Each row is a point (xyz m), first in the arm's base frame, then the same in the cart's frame.
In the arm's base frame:
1: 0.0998 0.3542 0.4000
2: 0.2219 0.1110 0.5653
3: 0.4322 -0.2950 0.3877
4: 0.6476 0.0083 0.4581
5: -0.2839 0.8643 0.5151
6: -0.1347 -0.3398 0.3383
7: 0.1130 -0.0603 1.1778
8: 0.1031 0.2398 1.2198
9: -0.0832 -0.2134 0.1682
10: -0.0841 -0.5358 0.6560
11: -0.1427 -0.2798 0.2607
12: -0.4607 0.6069 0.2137
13: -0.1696 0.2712 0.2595
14: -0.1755 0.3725 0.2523
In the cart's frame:
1: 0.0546 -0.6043 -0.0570
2: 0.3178 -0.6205 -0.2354
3: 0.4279 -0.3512 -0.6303
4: 0.5315 -0.2270 -0.2879
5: -0.2375 -0.9648 0.3963
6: 0.0513 -0.7544 -0.7766
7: 0.7466 -1.1000 -0.2855
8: 0.6901 -1.1302 0.0108
9: -0.0759 -0.6038 -0.6834
10: 0.3693 -0.9226 -0.8883
11: -0.0270 -0.7098 -0.7370
12: -0.4992 -0.9103 0.0544
13: -0.1937 -0.7216 -0.2113
14: -0.2301 -0.7200 -0.1163

